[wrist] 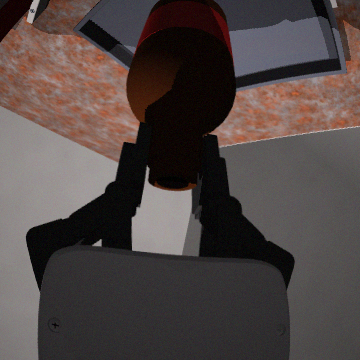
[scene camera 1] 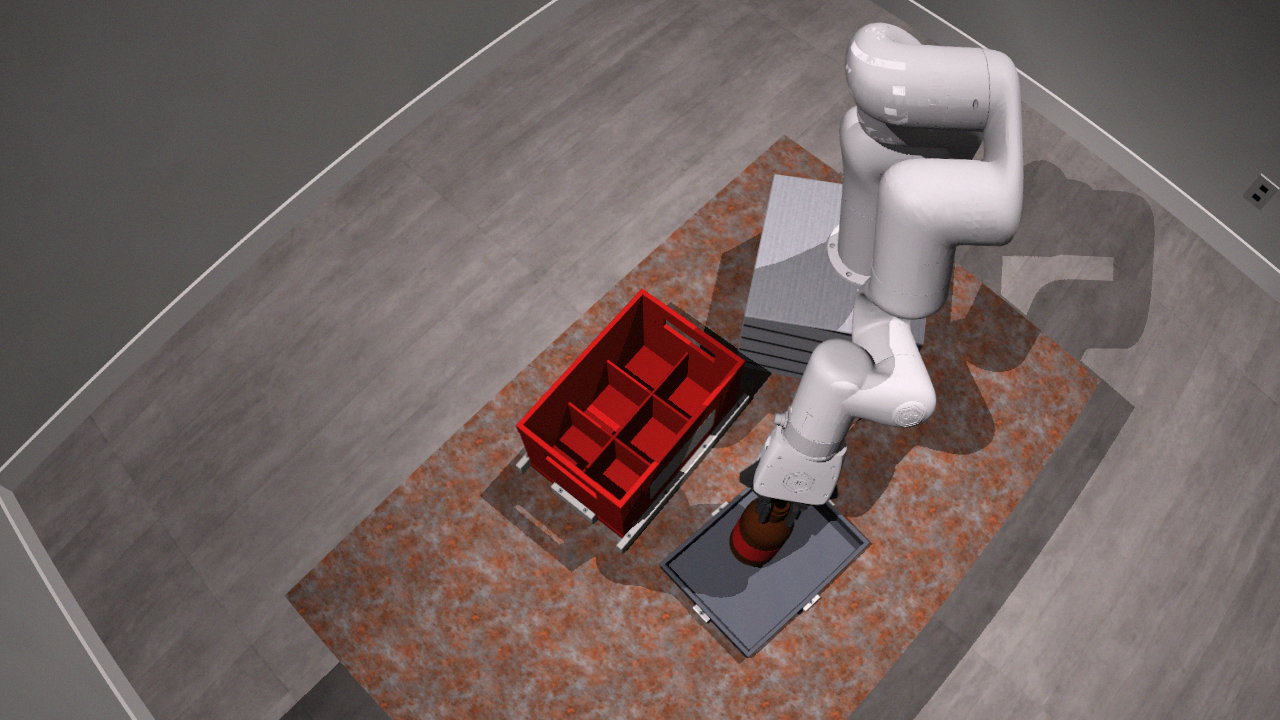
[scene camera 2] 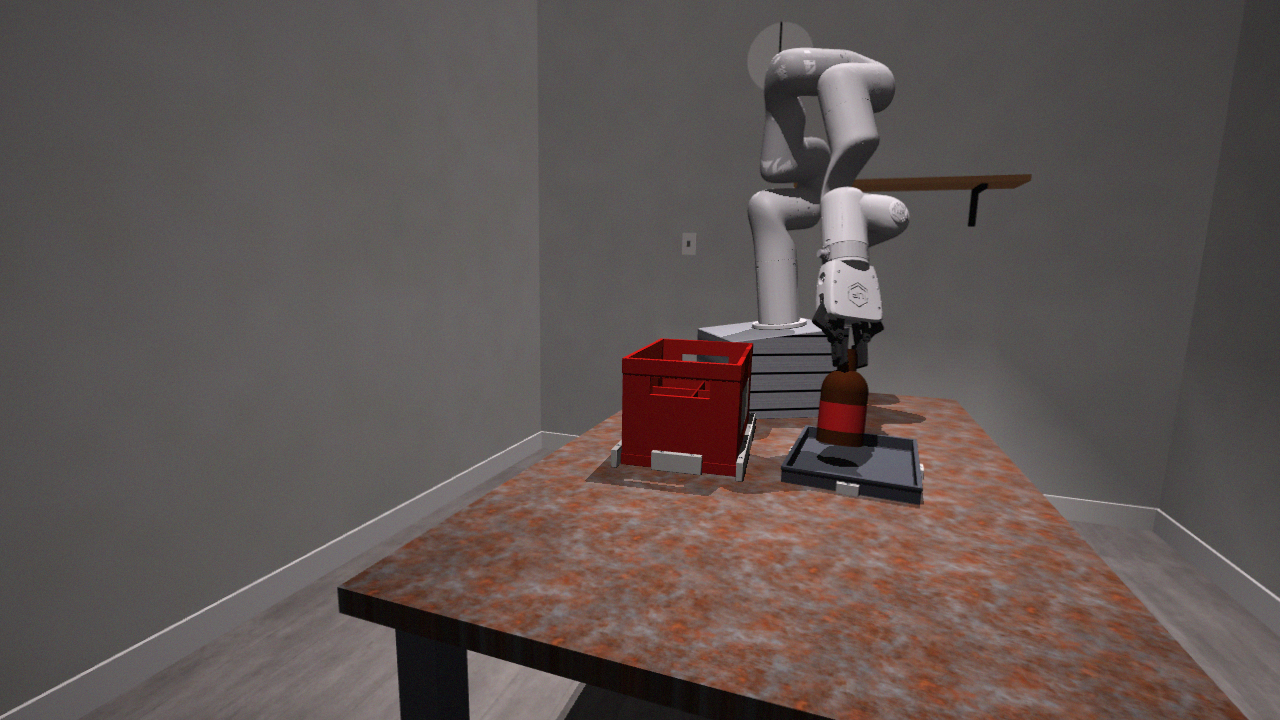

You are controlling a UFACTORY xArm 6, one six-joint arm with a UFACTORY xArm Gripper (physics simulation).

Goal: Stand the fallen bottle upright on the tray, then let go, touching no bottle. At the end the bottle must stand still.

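Places are measured from the arm's base along level axes (x back, y left, z down), in millimetres.
Pixels of known places: gripper, fingertip midpoint: [wrist: 173,143] [scene camera 1: 774,516] [scene camera 2: 850,366]; arm's base at its link origin: [scene camera 1: 867,252] [scene camera 2: 779,325].
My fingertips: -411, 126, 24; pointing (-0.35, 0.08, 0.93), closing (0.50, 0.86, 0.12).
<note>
For each thing: its top centre in the pictures, then the offset to it from my fingertips, as dx, dy, dz.
- brown bottle with a red label, top centre: [wrist: 153,185] [scene camera 1: 773,508] [scene camera 2: 847,348] -1, -6, -29
- red crate with dividers, top centre: [scene camera 1: 631,393] [scene camera 2: 694,349] +15, -259, -11
A brown bottle with a red label [scene camera 1: 760,534] [scene camera 2: 843,417] [wrist: 182,75] hangs neck up and looks about upright in scene camera 2. My gripper [scene camera 1: 778,510] [scene camera 2: 850,356] [wrist: 173,143] is shut on its neck from above, one finger on each side. The bottle's base is over the back part of the grey tray [scene camera 1: 760,608] [scene camera 2: 890,461] [wrist: 285,52], and looks a little above the tray floor, with its shadow apart from it. The base's underside is hidden in all views. The bottle mouth shows between the fingers in the wrist view.
A red crate with dividers [scene camera 1: 617,516] [scene camera 2: 684,429] stands beside the tray, to its left in scene camera 2, higher than the tray's low rim. White brackets sit around both. The grey pedestal [scene camera 1: 796,268] [scene camera 2: 783,385] under my arm stands behind them.
</note>
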